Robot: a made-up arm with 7 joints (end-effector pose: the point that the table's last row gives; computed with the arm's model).
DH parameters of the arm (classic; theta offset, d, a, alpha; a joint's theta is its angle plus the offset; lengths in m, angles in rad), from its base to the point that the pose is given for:
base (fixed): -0.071 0 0 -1.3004
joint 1: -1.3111 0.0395 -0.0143 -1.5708
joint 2: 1.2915 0 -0.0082 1.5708
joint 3: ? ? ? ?
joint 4: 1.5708 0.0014 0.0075 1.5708
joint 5: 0 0.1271 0 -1.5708
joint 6: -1.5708 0 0.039 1.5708
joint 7: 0 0 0 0
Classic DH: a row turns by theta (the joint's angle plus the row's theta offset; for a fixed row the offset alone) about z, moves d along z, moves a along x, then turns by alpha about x.
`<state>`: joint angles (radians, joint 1 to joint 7).
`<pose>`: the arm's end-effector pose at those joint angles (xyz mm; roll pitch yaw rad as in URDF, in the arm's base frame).
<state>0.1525 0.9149 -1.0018 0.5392 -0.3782 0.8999 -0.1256</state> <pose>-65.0 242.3 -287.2 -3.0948 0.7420 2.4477</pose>
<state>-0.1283 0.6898 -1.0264 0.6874 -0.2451 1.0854 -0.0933</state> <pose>13.2 195.7 -329.3 3.0113 0.7556 2.1801</pose>
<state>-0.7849 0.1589 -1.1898 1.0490 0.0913 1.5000 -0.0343</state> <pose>204.9 36.5 -305.4 2.4921 0.4921 1.3812</pose>
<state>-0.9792 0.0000 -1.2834 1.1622 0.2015 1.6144 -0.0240</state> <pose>244.5 -18.4 -265.5 2.3405 0.2788 1.1576</pose>
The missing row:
joint 3: 1.5708 -0.2238 0.0174 -1.5708
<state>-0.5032 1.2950 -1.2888 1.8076 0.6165 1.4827 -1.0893</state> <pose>69.4 382.0 -31.6 1.7516 -0.5857 2.9657</pose>
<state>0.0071 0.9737 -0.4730 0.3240 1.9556 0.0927 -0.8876</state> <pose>95.4 238.5 -248.9 -2.5786 0.5037 1.1238</pose>
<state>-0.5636 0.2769 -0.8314 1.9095 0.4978 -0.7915 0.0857</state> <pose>107.1 143.9 -350.2 0.7516 1.1536 -0.6878</pose>
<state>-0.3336 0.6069 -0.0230 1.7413 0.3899 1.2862 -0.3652</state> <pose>-3.3 262.6 -283.2 2.6422 0.1305 2.9691</pose>
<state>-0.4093 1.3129 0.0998 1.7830 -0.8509 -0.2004 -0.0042</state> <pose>39.2 415.2 -92.5 0.5087 0.1353 1.5309</pose>
